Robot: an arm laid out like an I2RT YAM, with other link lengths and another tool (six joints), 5 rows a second.
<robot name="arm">
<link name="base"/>
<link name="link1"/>
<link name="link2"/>
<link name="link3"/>
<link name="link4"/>
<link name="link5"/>
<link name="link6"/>
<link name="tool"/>
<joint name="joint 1" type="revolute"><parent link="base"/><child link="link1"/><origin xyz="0 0 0.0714" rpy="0 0 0"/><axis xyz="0 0 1"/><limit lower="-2.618" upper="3.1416"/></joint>
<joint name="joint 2" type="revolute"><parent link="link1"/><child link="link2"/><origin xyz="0.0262 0.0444 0.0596" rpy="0 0 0"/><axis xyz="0 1 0"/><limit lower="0" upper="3.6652"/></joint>
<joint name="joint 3" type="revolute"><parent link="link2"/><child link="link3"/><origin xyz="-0.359 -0.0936 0" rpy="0 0 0"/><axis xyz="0 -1 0"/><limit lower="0" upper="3.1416"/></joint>
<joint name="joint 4" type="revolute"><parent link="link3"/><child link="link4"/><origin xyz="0.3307 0.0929 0.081" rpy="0 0 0"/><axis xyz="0 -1 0"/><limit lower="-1.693" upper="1.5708"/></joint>
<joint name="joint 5" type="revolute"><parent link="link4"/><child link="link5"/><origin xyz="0.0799 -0.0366 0.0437" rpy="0 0 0"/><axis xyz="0 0 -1"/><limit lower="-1.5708" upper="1.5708"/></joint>
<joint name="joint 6" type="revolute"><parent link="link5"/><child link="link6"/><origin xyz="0.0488 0 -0.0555" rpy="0 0 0"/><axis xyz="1 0 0"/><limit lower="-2.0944" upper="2.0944"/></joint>
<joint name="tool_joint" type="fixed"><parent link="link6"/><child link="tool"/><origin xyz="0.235 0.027 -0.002" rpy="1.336 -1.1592 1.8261"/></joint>
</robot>
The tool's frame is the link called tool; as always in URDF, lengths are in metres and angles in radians.
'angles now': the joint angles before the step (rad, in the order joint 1, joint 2, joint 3, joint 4, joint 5, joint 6). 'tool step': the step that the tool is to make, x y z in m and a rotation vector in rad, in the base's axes. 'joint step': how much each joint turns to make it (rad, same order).
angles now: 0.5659, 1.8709, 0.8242, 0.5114, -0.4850, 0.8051
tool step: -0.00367, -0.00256, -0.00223, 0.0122, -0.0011, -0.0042
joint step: -0.0007, 0.0000, -0.0263, 0.0392, -0.0019, 0.0115
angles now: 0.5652, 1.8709, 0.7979, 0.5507, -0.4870, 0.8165
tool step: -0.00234, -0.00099, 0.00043, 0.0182, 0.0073, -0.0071
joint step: 0.0000, 0.0000, -0.0184, 0.0327, -0.0033, 0.0230
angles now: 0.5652, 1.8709, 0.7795, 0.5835, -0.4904, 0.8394
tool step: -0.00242, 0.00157, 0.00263, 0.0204, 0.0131, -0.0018
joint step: 0.0015, 0.0001, -0.0080, 0.0203, -0.0088, 0.0259
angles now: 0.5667, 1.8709, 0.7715, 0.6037, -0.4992, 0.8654
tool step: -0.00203, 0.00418, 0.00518, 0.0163, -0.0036, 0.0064
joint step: 0.0050, 0.0001, -0.0015, 0.0187, -0.0068, 0.0111
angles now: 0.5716, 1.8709, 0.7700, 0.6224, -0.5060, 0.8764
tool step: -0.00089, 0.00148, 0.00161, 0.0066, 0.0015, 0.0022
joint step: 0.0016, 0.0005, -0.0004, 0.0061, -0.0035, 0.0061
